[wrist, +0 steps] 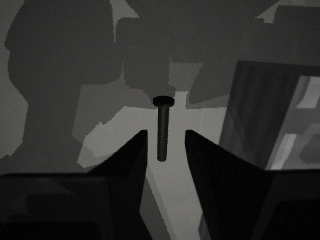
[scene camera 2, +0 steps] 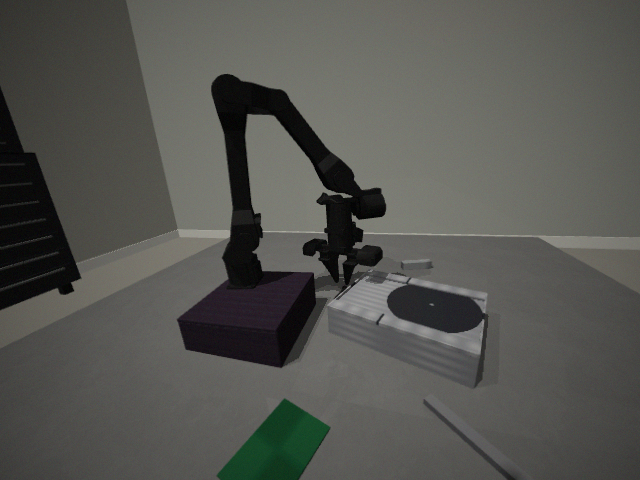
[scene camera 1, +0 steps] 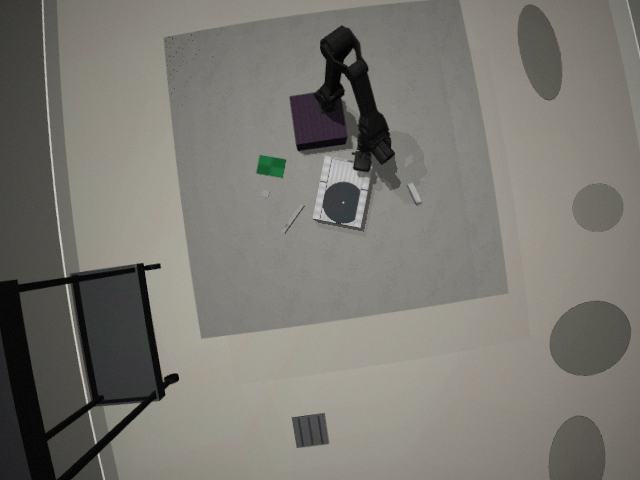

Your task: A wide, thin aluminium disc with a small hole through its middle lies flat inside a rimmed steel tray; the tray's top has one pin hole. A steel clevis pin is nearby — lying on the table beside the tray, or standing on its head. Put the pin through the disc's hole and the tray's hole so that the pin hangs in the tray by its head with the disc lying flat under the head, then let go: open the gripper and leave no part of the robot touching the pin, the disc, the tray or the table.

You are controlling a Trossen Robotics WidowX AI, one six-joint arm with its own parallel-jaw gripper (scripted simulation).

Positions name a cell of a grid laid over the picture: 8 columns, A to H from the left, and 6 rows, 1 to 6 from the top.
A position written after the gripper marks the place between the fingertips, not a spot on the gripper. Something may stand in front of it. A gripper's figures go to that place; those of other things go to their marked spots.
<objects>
The gripper (scene camera 2: E4) is 0.62 m from the lens. A dark aluminium disc (scene camera 2: F4) is 0.49 m from the lens. A rimmed steel tray (scene camera 2: E4) is 0.46 m from the lens.
</objects>
